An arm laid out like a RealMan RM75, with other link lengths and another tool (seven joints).
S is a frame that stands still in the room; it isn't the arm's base.
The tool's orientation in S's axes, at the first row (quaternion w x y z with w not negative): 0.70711, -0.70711, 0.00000, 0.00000
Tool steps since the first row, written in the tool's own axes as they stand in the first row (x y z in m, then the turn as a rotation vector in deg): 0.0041, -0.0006, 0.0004, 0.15, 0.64, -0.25; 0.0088, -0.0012, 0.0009, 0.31, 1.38, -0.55; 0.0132, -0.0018, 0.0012, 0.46, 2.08, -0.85; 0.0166, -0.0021, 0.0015, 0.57, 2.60, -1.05; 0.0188, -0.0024, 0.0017, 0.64, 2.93, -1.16; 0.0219, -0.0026, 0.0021, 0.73, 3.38, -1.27; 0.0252, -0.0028, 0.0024, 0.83, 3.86, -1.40; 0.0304, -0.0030, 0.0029, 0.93, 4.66, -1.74; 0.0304, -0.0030, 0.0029, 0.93, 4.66, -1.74; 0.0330, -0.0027, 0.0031, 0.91, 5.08, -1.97; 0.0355, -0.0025, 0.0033, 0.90, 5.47, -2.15; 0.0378, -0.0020, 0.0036, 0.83, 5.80, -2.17
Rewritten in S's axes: 0.0041, 0.0004, 0.0006, 0.15, -0.25, -0.64; 0.0088, 0.0009, 0.0012, 0.31, -0.55, -1.38; 0.0132, 0.0012, 0.0018, 0.46, -0.85, -2.08; 0.0166, 0.0015, 0.0021, 0.57, -1.05, -2.60; 0.0188, 0.0017, 0.0024, 0.64, -1.16, -2.93; 0.0219, 0.0021, 0.0026, 0.73, -1.27, -3.38; 0.0252, 0.0024, 0.0028, 0.83, -1.40, -3.86; 0.0304, 0.0029, 0.0030, 0.93, -1.74, -4.66; 0.0304, 0.0029, 0.0030, 0.93, -1.74, -4.66; 0.0330, 0.0031, 0.0027, 0.91, -1.97, -5.08; 0.0355, 0.0033, 0.0025, 0.90, -2.15, -5.47; 0.0378, 0.0036, 0.0020, 0.83, -2.17, -5.80
